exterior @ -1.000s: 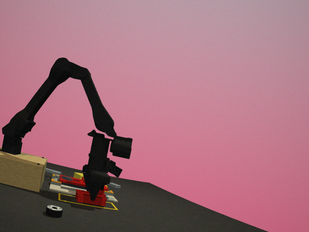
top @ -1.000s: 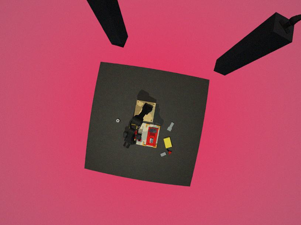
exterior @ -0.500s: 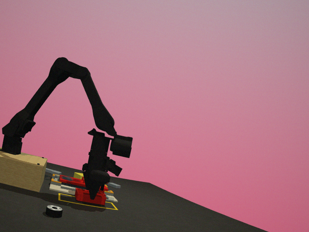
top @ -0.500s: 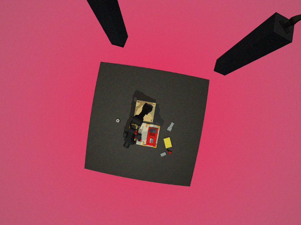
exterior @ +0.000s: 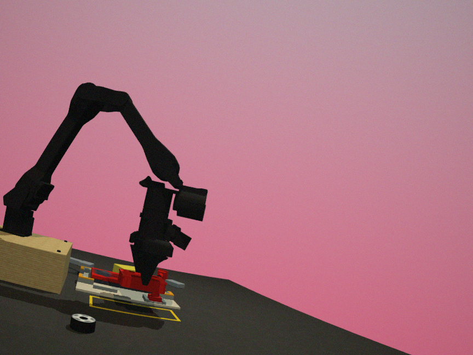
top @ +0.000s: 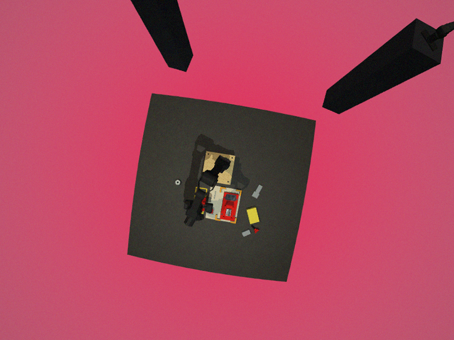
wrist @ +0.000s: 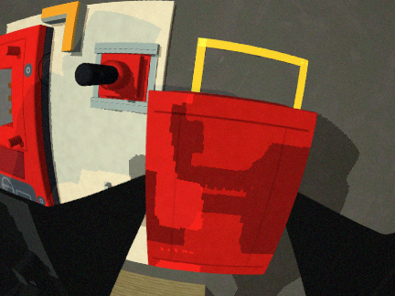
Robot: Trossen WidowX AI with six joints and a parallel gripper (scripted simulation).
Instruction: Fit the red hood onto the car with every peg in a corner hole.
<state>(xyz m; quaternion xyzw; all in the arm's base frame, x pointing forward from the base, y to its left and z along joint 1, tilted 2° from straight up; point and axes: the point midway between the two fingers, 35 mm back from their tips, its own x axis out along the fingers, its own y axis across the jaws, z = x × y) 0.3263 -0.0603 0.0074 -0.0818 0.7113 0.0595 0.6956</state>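
Now: gripper tip 21 cm to the right of the engine block and 4 cm above it. From my gripper tip the other things lie so: pale jig plate: 4 cm behind, 17 cm to the left, 5 cm below; hood: right at my gripper tip; black wheel: 8 cm behind, 21 cm to the right, 5 cm below.
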